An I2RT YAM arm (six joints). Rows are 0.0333 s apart.
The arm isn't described. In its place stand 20 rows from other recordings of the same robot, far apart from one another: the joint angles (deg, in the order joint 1, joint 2, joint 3, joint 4, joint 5, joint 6), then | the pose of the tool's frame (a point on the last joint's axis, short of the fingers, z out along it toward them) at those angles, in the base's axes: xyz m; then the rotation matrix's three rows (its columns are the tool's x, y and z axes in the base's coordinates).
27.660 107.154 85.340 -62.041 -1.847 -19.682 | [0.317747, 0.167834, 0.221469], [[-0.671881, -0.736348, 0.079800], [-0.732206, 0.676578, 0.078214], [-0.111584, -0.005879, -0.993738]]
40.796 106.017 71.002 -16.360 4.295 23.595 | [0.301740, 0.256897, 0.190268], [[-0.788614, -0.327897, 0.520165], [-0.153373, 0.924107, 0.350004], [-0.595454, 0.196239, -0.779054]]
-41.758 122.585 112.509 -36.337 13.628 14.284 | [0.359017, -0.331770, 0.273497], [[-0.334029, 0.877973, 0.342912], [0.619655, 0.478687, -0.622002], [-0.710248, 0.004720, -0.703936]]
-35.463 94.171 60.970 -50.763 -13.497 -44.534 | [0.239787, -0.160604, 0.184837], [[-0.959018, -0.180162, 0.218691], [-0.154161, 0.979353, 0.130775], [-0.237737, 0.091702, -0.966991]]
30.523 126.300 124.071 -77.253 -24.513 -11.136 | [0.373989, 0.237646, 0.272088], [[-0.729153, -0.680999, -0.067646], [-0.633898, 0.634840, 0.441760], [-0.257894, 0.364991, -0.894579]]
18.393 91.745 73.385 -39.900 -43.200 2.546 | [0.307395, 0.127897, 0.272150], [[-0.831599, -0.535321, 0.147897], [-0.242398, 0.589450, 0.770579], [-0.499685, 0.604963, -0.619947]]
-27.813 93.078 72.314 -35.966 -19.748 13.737 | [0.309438, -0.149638, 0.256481], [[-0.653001, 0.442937, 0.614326], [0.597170, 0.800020, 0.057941], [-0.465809, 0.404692, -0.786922]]
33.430 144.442 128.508 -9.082 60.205 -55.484 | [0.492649, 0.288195, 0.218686], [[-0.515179, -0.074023, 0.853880], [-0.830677, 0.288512, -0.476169], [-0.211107, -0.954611, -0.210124]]
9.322 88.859 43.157 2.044 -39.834 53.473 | [0.294422, 0.071439, 0.174044], [[-0.872912, 0.201196, 0.444460], [0.482039, 0.496201, 0.722097], [-0.075258, 0.844574, -0.530124]]
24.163 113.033 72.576 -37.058 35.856 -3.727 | [0.346920, 0.132788, 0.142713], [[-0.874870, -0.273674, 0.399631], [-0.450246, 0.763662, -0.462708], [-0.178552, -0.584742, -0.791326]]
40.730 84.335 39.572 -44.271 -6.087 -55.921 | [0.158182, 0.141185, 0.136907], [[0.113957, -0.991879, -0.056486], [-0.988713, -0.118792, 0.091294], [-0.097262, 0.045445, -0.994221]]
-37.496 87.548 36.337 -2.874 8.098 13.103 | [0.213573, -0.170177, 0.135404], [[-0.474351, 0.796468, 0.375007], [0.646817, 0.604285, -0.465260], [-0.597176, 0.021864, -0.801812]]
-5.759 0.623 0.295 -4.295 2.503 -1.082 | [0.109848, -0.012641, 0.166138], [[-0.082889, 0.142019, 0.986387], [-0.010601, 0.989612, -0.143374], [-0.996502, -0.022341, -0.080522]]
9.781 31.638 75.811 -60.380 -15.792 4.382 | [0.030975, 0.015171, 0.435524], [[-0.306414, -0.398757, 0.864351], [0.021784, 0.904854, 0.425164], [-0.951649, 0.149106, -0.268574]]
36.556 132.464 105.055 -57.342 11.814 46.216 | [0.368472, 0.264140, 0.140347], [[-0.963519, 0.184510, 0.193872], [0.165299, 0.979963, -0.111124], [-0.210491, -0.075023, -0.974713]]
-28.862 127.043 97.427 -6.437 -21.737 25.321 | [0.451475, -0.233782, 0.192295], [[-0.386293, 0.388714, 0.836469], [0.666536, 0.744496, -0.038158], [-0.637580, 0.542796, -0.546685]]
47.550 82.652 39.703 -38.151 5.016 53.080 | [0.153067, 0.162726, 0.144176], [[-0.980906, 0.097052, 0.168536], [0.107617, 0.992686, 0.054705], [-0.161994, 0.071798, -0.984176]]
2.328 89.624 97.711 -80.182 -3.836 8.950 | [0.285728, 0.014000, 0.367149], [[-0.948708, 0.087579, 0.303780], [0.116784, 0.989986, 0.079306], [-0.293793, 0.110715, -0.949436]]
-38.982 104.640 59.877 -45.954 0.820 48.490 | [0.234096, -0.190100, 0.129421], [[-0.044220, 0.998846, -0.018729], [0.999019, 0.044166, -0.003253], [-0.002423, -0.018855, -0.999819]]
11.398 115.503 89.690 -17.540 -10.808 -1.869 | [0.449198, 0.097368, 0.224304], [[-0.661904, -0.349554, 0.663095], [-0.166120, 0.931020, 0.324970], [-0.730950, 0.104946, -0.674314]]
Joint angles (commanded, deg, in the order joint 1, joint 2, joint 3, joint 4, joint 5, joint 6), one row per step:
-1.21, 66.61, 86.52, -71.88, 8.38, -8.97
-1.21, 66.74, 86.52, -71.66, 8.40, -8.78
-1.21, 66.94, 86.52, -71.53, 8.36, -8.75
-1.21, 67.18, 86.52, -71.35, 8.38, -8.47
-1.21, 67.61, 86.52, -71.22, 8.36, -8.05
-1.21, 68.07, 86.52, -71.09, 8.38, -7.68
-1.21, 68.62, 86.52, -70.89, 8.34, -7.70
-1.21, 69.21, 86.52, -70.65, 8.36, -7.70
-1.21, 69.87, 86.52, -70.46, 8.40, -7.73
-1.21, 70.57, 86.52, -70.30, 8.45, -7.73
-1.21, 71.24, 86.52, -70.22, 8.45, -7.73
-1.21, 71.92, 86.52, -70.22, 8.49, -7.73
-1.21, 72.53, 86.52, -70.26, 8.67, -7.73
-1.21, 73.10, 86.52, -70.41, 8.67, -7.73
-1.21, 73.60, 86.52, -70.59, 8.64, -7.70
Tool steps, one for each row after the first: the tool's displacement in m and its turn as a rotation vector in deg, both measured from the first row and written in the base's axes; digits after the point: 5 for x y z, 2 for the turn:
0.00100, -0.00003, -0.00013, 0.10, -0.12, -0.16
0.00223, -0.00003, -0.00059, 0.15, -0.06, -0.16
0.00374, -0.00008, -0.00111, 0.30, -0.04, -0.39
0.00614, -0.00012, -0.00229, 0.58, 0.19, -0.71
0.00869, -0.00018, -0.00358, 0.79, 0.47, -1.01
0.01180, -0.00022, -0.00511, 0.81, 0.82, -0.97
0.01515, -0.00031, -0.00675, 0.80, 1.17, -0.99
0.01876, -0.00041, -0.00871, 0.76, 1.64, -0.99
0.02250, -0.00052, -0.01089, 0.73, 2.18, -1.02
0.02595, -0.00059, -0.01310, 0.73, 2.77, -1.03
0.02929, -0.00069, -0.01547, 0.71, 3.45, -1.05
0.03219, -0.00086, -0.01766, 0.57, 4.10, -1.16
0.03471, -0.00091, -0.01987, 0.58, 4.82, -1.17
0.03682, -0.00094, -0.02187, 0.63, 5.50, -1.18

